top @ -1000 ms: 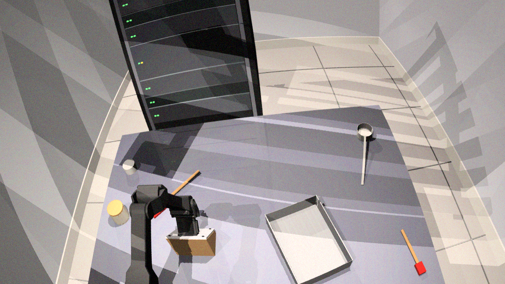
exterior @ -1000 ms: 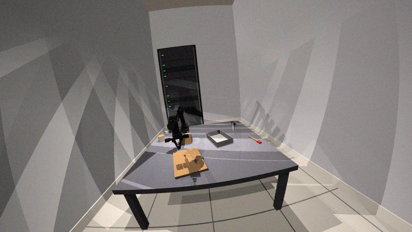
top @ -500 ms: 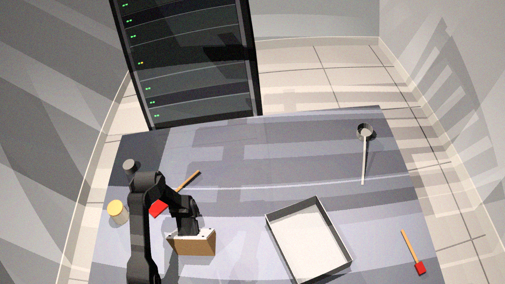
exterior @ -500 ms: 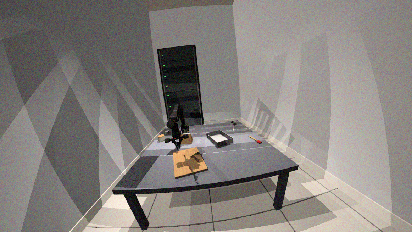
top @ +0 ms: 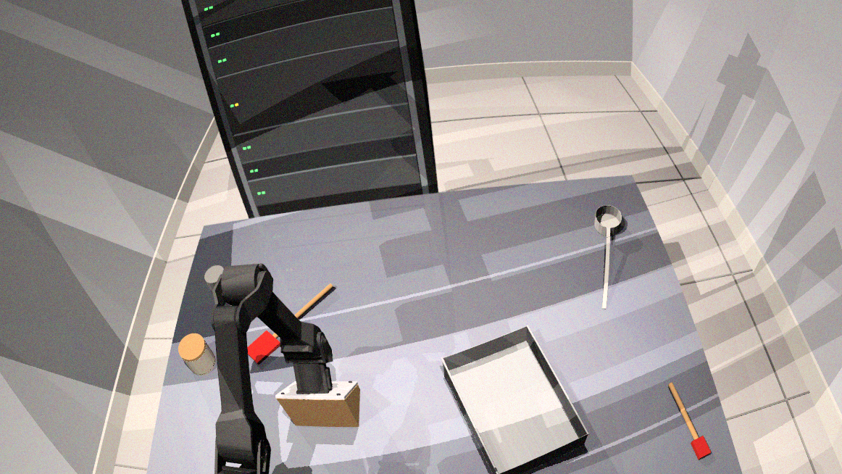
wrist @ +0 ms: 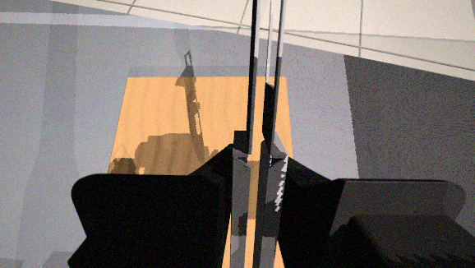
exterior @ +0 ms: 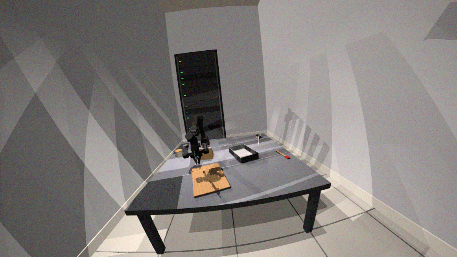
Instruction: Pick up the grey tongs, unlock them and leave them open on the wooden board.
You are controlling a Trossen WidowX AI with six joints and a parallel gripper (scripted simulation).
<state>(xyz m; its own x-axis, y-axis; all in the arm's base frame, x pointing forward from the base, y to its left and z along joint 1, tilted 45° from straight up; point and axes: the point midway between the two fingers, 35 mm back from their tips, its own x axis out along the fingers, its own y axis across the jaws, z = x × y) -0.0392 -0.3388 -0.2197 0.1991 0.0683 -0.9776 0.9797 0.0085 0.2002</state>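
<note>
My gripper tip is now 5 cm short of the wooden board, 4 cm to the right of it and 14 cm above it. From my gripper tip the other things lie so: roasting tin: 40 cm ahead, 35 cm to the left, 12 cm below; then tan-topped can: 30 cm behind, 58 cm to the left, 12 cm below; then white cylinder: 28 cm behind, 84 cm to the left, 13 cm below.
</note>
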